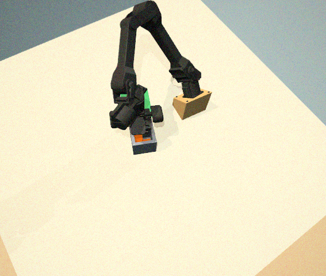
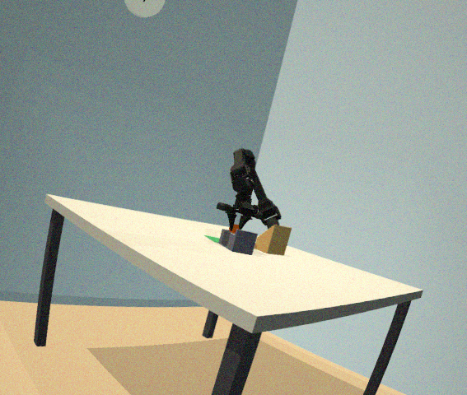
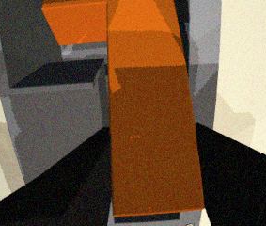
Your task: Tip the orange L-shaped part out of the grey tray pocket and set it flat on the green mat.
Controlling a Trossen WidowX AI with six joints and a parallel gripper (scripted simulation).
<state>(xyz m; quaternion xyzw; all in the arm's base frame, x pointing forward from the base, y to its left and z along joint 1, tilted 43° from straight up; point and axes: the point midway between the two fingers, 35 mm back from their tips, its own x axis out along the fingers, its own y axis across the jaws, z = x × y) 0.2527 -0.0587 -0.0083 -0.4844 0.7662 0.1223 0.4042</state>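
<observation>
Now: the green mat 9 cm behind my gripper tip, 12 cm to the right of it and 8 cm below it. From my gripper tip the other things lie so: orange L-shaped part: 3 cm to the left, 3 cm below.
</observation>
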